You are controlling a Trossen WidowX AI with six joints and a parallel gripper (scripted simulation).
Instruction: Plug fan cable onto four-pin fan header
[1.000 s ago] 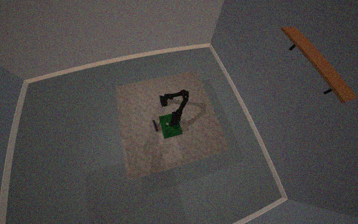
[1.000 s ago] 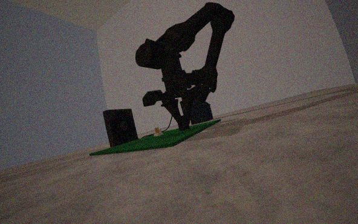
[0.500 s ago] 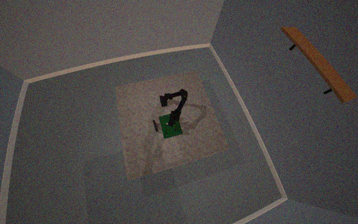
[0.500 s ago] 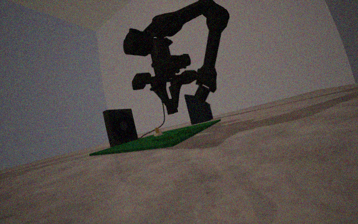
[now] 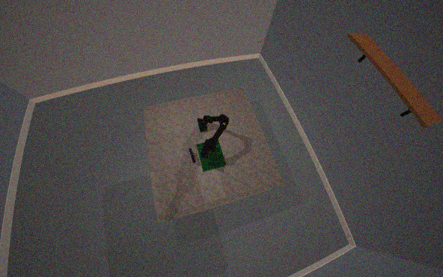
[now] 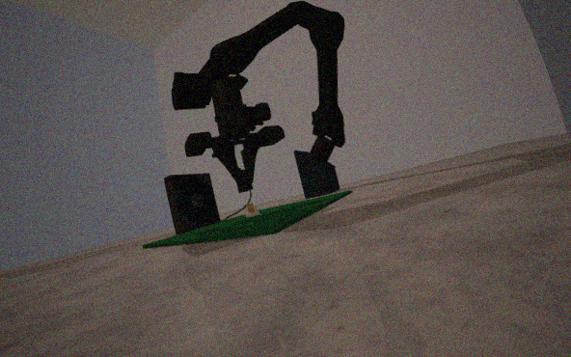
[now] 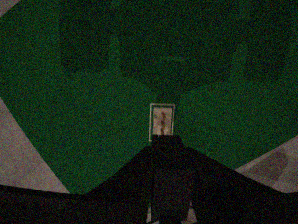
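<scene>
Now: gripper tip 6 cm above the four-pin fan header. From my gripper tip the other things lie so: fan plug (1 cm to the right, 1 cm above); then green board (8 cm below, 4 cm to the left, 2 cm ahead); then black fan (14 cm to the right, 2 cm ahead).
</scene>
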